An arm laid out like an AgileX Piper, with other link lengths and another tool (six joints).
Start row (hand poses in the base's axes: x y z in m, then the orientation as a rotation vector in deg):
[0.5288 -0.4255 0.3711 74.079 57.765 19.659]
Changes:
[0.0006 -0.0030 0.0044 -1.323 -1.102 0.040]
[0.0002 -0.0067 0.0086 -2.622 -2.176 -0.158]
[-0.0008 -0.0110 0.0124 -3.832 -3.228 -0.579]
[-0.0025 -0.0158 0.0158 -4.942 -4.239 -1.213]
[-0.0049 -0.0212 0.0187 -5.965 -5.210 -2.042]
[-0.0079 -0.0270 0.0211 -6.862 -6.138 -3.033]
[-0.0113 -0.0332 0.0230 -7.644 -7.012 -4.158]
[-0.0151 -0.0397 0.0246 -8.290 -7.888 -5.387]
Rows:
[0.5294 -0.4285 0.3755 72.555 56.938 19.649]
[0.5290 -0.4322 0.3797 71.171 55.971 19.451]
[0.5280 -0.4365 0.3835 69.977 54.869 19.118]
[0.5263 -0.4413 0.3869 68.981 53.655 18.654]
[0.5239 -0.4467 0.3898 68.159 52.342 18.067]
[0.5209 -0.4525 0.3922 67.531 50.953 17.402]
[0.5175 -0.4587 0.3941 67.075 49.516 16.668]
[0.5137 -0.4652 0.3957 66.777 48.003 15.932]

